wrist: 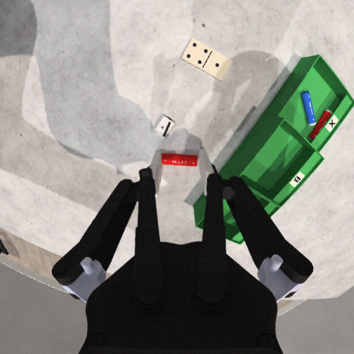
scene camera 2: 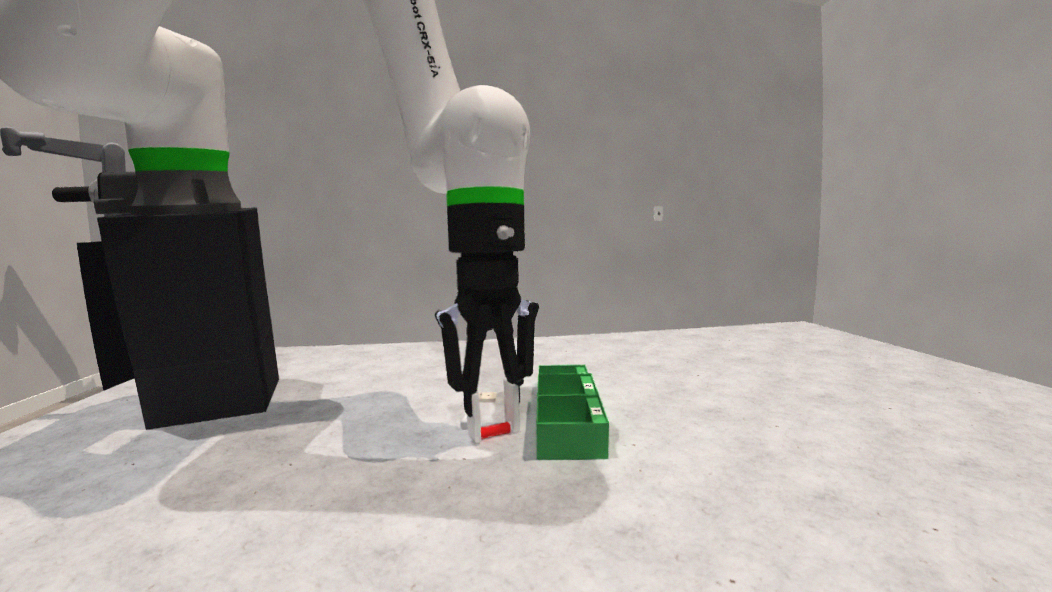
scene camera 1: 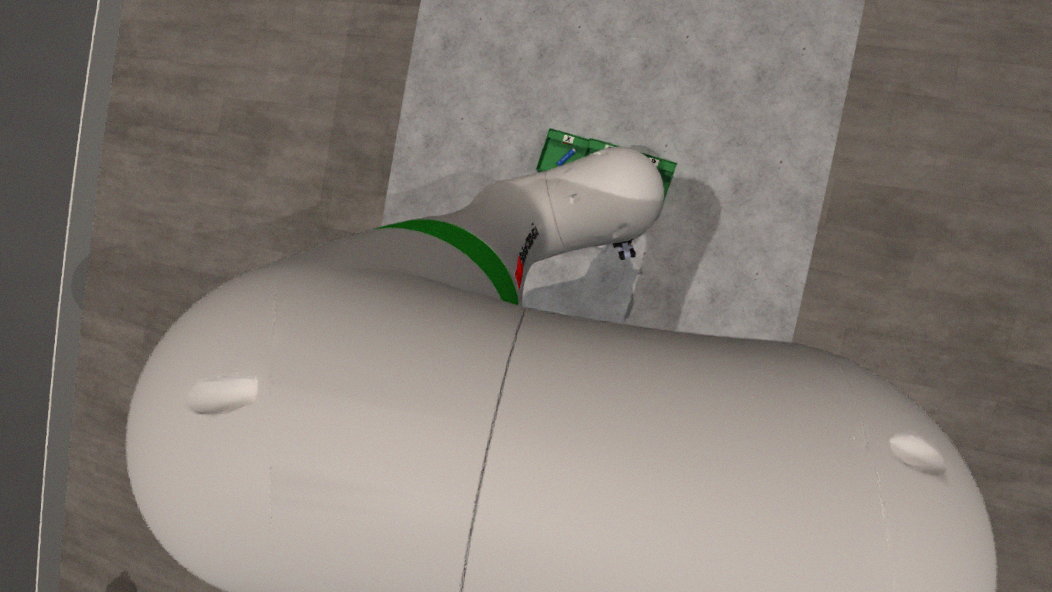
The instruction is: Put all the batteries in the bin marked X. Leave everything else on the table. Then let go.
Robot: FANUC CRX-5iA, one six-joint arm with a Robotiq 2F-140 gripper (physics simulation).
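Frame: origin at the arm's base, x ahead, y left, z up, level; centimetres.
Seen in the pictures: gripper, between the fingertips: (scene camera 2: pixel 493 432); arm's base, origin of its link: (scene camera 2: pixel 188 211).
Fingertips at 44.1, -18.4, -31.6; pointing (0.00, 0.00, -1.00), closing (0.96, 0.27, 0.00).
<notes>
Pixels of each thing's middle, then the offset from my fingertips to it, as dx, dy, dz. "spot": a spot on its surface instead.
- bright red battery, middle of its body: (scene camera 2: pixel 494 430) +0.1, +0.0, +0.3
- green bin marked X, a spot on its surface: (scene camera 1: pixel 546 156) spot: +14.1, +15.3, +0.3
- blue battery, middle of its body: (scene camera 1: pixel 566 157) +13.8, +11.2, +0.8
- cream domino, middle of its body: (scene camera 2: pixel 480 397) -0.2, +12.2, +0.0
A bright red battery (scene camera 2: pixel 495 430) (wrist: pixel 179 160) lies lengthwise between the fingertips of my gripper (scene camera 2: pixel 494 425) (wrist: pixel 180 158), which is shut on it end to end, low at the table. The green bin marked X (scene camera 1: pixel 546 156) (wrist: pixel 287 95) is the far compartment of the green bin row, at the right in the wrist view. A blue battery (scene camera 1: pixel 565 156) (wrist: pixel 308 108) and a dark red battery (wrist: pixel 320 124) lie inside it. In scene camera 1 the arm hides the fingertips and the held battery.
A cream domino (scene camera 2: pixel 487 396) (wrist: pixel 206 59) lies on the table beyond the gripper. A small white piece with a black bar (wrist: pixel 164 126) lies close to the held battery. The middle compartment is marked B (wrist: pixel 297 179). The bin row's walls (scene camera 2: pixel 572 440) stand right of the fingers.
</notes>
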